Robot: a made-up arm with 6 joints.
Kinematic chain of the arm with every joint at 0, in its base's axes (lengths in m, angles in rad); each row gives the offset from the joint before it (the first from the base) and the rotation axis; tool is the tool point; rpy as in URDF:
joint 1: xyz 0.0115 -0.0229 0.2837 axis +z
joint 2: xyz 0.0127 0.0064 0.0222 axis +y
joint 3: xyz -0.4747 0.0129 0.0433 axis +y
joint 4: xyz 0.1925 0.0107 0.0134 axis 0.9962 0 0.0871
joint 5: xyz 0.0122 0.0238 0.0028 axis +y
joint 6: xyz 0.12 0.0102 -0.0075 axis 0.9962 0 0.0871
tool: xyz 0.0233 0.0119 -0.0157 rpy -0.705 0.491 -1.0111
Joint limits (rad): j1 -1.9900..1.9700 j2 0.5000..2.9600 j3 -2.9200..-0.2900 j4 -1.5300..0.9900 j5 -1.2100..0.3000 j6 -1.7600..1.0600
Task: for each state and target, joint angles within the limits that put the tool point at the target. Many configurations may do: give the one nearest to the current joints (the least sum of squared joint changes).
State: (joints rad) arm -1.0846 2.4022 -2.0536 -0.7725 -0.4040 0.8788
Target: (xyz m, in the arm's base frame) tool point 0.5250 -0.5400 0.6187
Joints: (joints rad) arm -0.9275 2.3624 -2.3233 -0.7176 -0.4454 0.8786
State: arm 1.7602 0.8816 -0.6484 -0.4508 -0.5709 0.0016
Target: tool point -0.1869 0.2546 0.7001
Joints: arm 1.9032 1.4492 -1.0118 -0.4067 -0.6775 0.0116
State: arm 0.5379 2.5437 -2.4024 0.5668 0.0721 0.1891
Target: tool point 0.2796 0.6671 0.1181
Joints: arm 1.0629 2.9567 -2.1935 0.5386 0.1881 0.1802
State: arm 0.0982 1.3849 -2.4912 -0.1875 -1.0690 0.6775
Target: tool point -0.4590 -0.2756 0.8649
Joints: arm 0.6579 0.7830 -2.7421 -0.0271 -1.1982 0.6890
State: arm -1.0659 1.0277 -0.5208 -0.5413 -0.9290 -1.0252
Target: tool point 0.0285 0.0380 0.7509
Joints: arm -0.8432 0.6586 -0.6385 -0.0008 -1.0245 -1.1290
